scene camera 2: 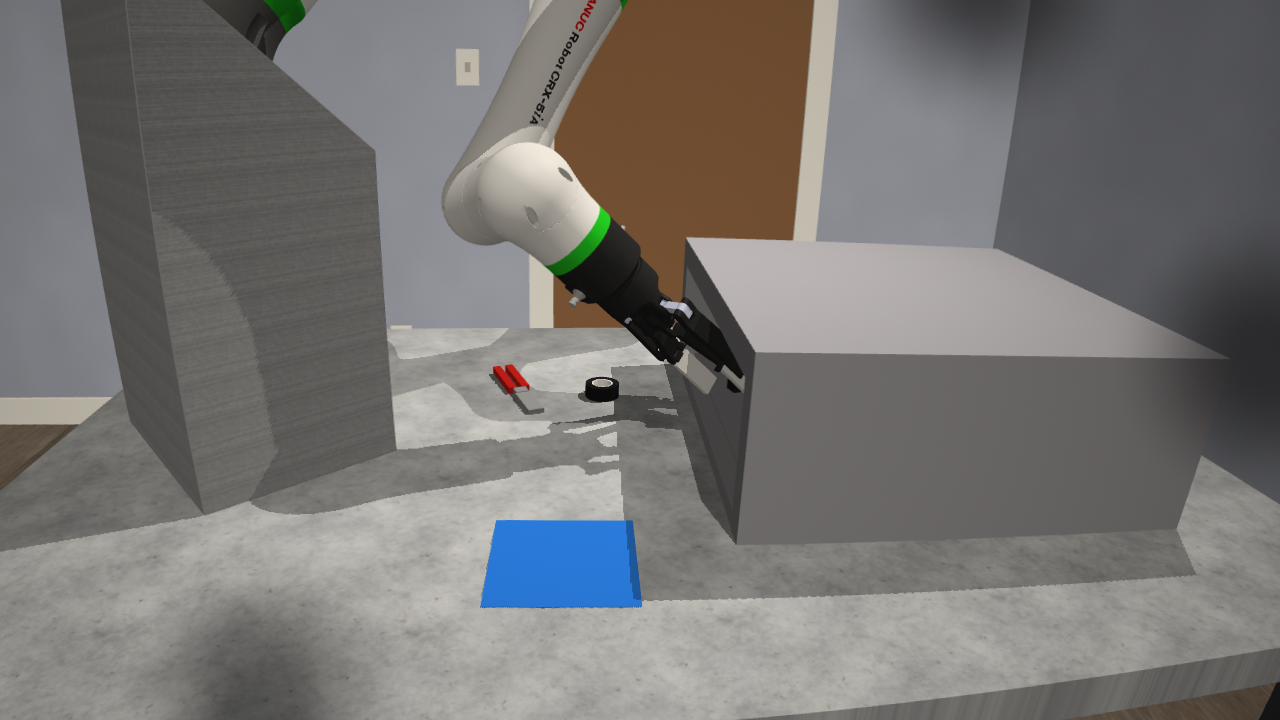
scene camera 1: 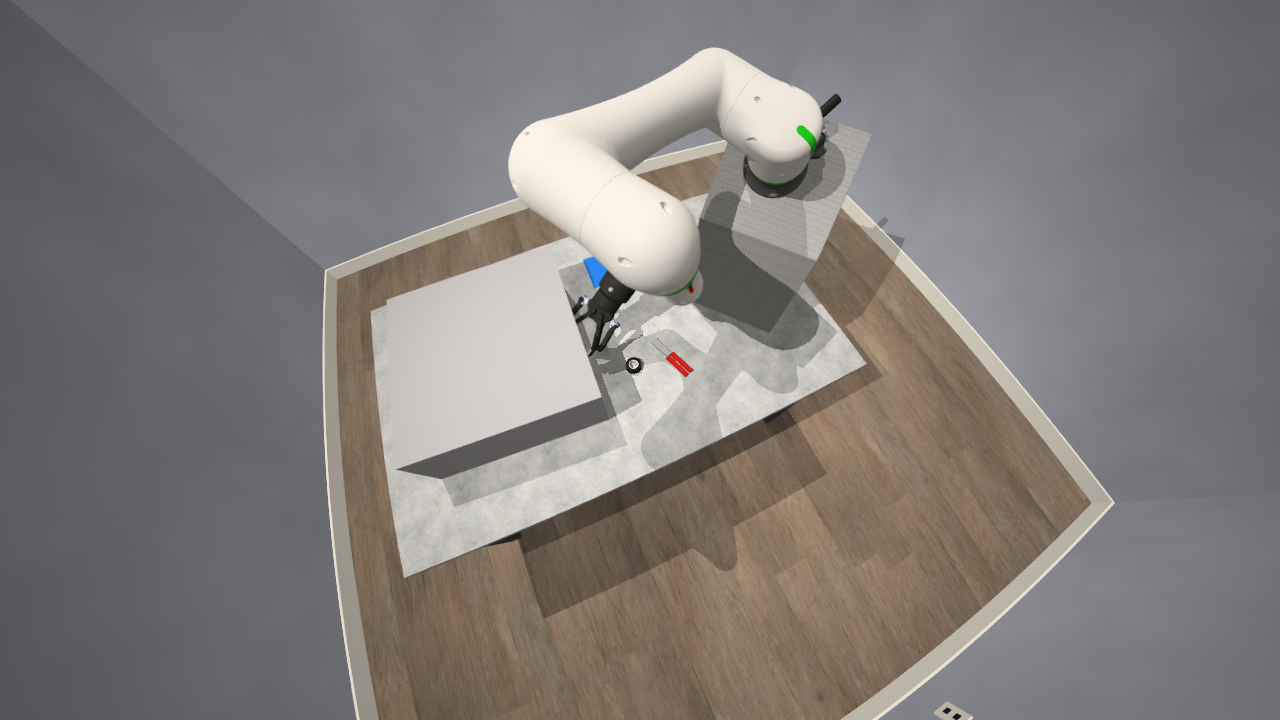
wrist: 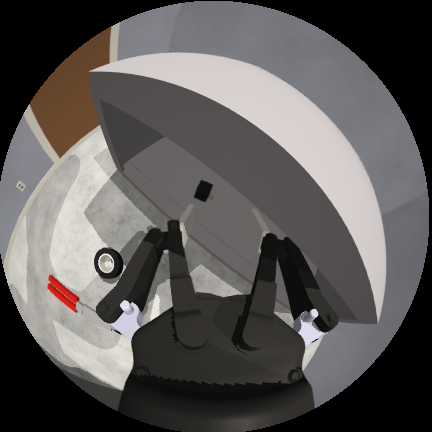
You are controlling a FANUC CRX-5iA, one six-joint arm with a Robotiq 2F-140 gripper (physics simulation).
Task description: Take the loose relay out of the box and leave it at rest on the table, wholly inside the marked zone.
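Observation:
The relay, a small black block with a pale end, lies inside the box on its floor in the wrist view; the box hides it in both scene views. The grey box has its open side facing the arm. My gripper is open and empty, with its fingertips at the box's opening; the relay is beyond the fingertips, towards the left finger. In scene camera 2 the gripper tilts down into the opening. The marked zone, a blue rectangle, lies flat on the table in front of the box's near corner.
A black tape roll lies on the table outside the box opening. A red-handled tool lies beside it. The grey robot pedestal stands across the table from the box. The box's top edge is close to the gripper.

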